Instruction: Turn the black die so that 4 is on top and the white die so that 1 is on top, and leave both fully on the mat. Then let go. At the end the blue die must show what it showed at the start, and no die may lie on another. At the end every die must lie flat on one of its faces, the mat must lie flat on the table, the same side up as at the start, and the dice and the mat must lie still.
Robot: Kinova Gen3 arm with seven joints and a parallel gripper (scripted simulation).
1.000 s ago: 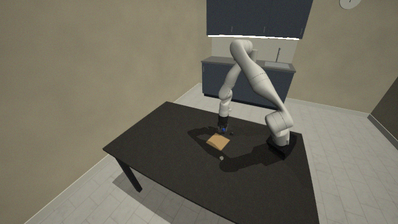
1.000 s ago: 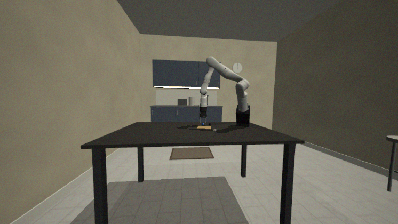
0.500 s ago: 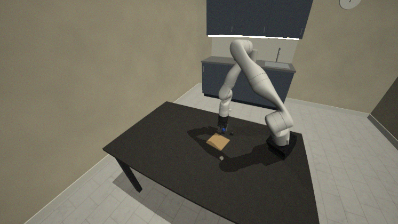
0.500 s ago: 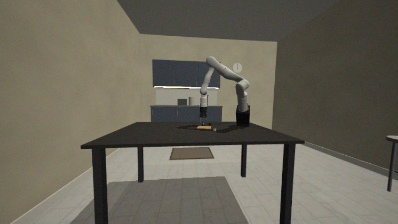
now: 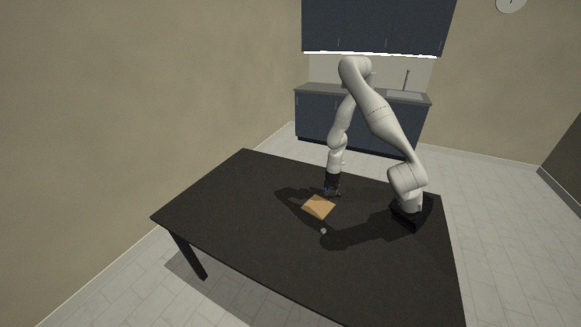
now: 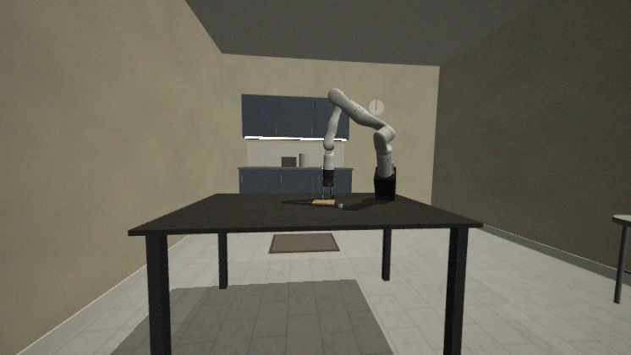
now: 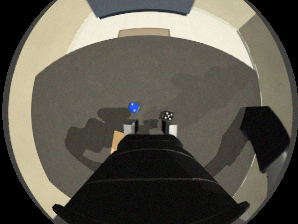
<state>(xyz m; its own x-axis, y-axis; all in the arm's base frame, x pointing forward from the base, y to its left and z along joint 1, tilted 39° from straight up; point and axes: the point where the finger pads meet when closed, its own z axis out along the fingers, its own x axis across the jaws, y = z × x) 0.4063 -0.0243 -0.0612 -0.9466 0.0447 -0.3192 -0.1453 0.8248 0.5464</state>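
Now: hand 4 cm past the black die, 2 cm to the left of it and 4 cm above it. Also, from my hand: white die 8 cm behind, 25 cm to the left, 4 cm below; then tan mat 2 cm ahead, 11 cm to the left, 5 cm below; then blue die 4 cm ahead, 3 cm to the right, 4 cm below.
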